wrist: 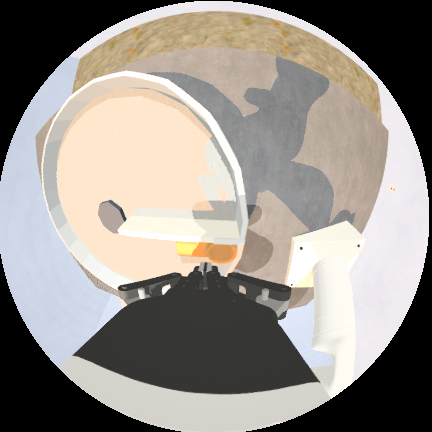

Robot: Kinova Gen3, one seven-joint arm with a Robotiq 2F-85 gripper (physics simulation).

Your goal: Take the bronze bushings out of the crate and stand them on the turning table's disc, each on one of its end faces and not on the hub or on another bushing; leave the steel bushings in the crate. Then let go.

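Places are measured from the arm's base along level axes (x ahead, y left, z up), in metres.
Where they show: gripper, between the fingertips: (205, 268); arm's base, origin of its link: (328, 266).
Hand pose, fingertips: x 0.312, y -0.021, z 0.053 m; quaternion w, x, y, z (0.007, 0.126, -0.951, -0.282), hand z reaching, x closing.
Things, the pixels of their top centre, and the offset from my fingertips. "spot": a spot on its surface instead. Level surfaces: height alone.
- turning table's peach disc, centre of its top: (109, 218) dx +0.171, dy -0.001, dz -0.045 m
- white bar, a spot on its surface: (169, 227) spot: dx +0.056, dy -0.030, dz -0.028 m
- bronze bushing, centre of its top: (221, 253) dx -0.015, dy -0.017, dz -0.015 m
- stone-brown table top, height of its surface: dz -0.106 m
The turning table's peach disc (132, 160) with its white rim (52, 169) fills the left of the wrist view. Its grey hub (109, 214) sits near the middle, and a white bar (169, 227) runs from the hub to the rim on the right. One bronze bushing (213, 252) appears to lie on its side just under that bar, by the disc's near right edge, with its round end face turned to the right. My gripper (205, 268) is shut and empty, its fingertips just short of the bushing. The crate and the steel bushings are not in view.
The disc stands on a stone-brown table top (342, 153) that carries the arm's dark shadow. A white block on a white post (326, 257) stands at the right, close to my gripper. A strip of brown textured ground (225, 31) lies beyond the table's far edge.
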